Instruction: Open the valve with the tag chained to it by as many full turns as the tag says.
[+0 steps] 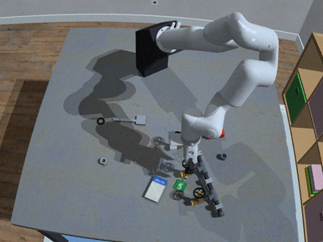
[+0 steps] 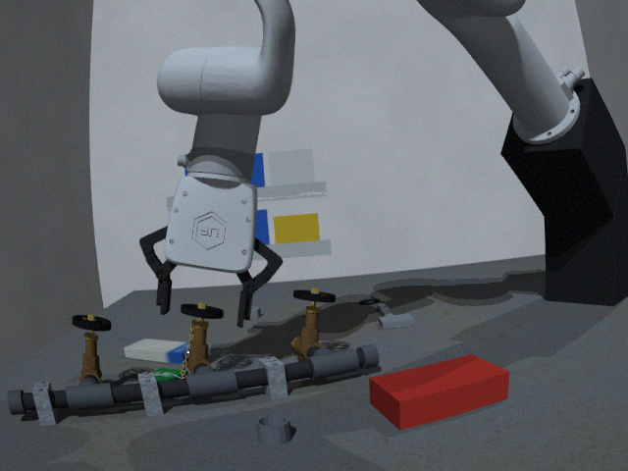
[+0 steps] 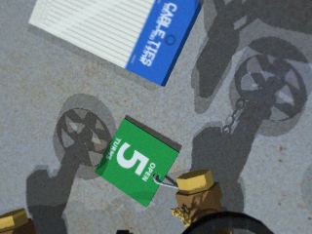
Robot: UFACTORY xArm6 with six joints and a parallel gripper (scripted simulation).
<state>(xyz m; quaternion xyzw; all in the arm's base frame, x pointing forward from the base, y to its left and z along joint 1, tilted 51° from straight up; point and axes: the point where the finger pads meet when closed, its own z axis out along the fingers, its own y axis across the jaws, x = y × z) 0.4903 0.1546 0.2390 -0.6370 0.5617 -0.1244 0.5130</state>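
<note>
Right now the green tag is 9 cm below my hand and 6 cm ahead of it. The rest, counted from my hand: notepad 13 cm ahead, 9 cm to the right, 8 cm below; then grey flat tool 32 cm to the right, 16 cm behind, 8 cm below; then red block 27 cm behind, 7 cm below, 5 cm to the left.
</note>
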